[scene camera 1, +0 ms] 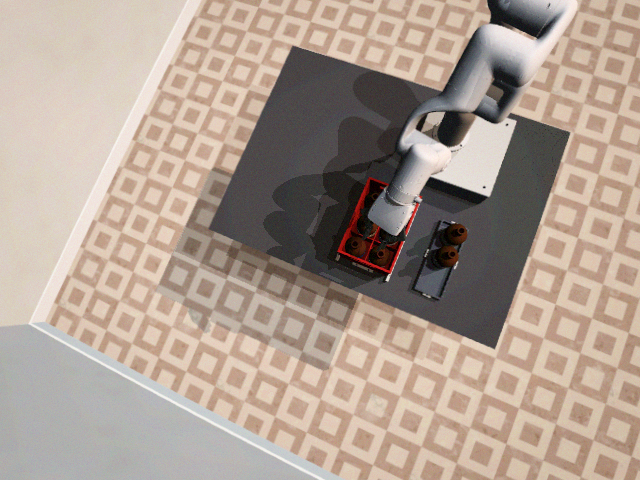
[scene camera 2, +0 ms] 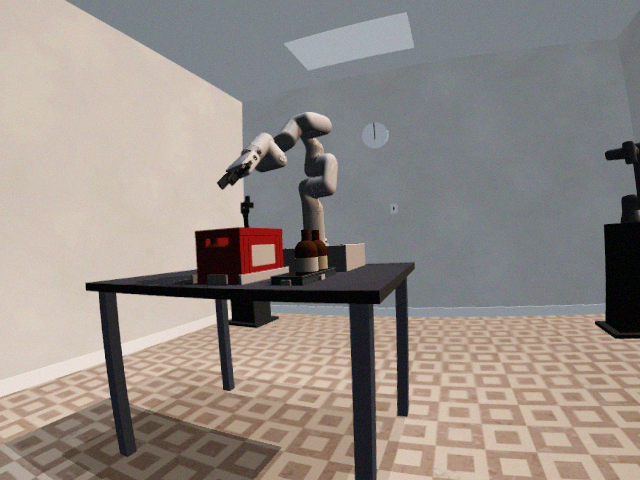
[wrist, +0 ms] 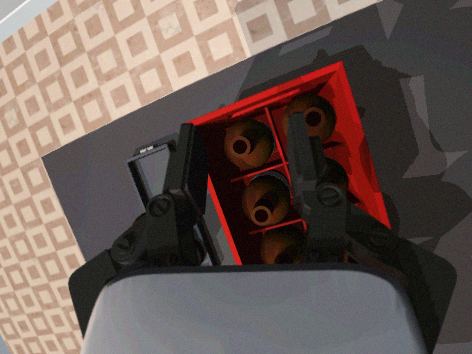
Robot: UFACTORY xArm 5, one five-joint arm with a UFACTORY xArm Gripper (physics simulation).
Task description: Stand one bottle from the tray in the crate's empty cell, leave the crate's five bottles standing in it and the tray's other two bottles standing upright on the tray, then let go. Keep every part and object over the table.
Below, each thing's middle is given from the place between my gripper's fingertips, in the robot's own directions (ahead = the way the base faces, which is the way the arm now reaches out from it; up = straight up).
My hand is 24 cm above the brown bottle [wrist: 248,144] and 4 cm to the right of it.
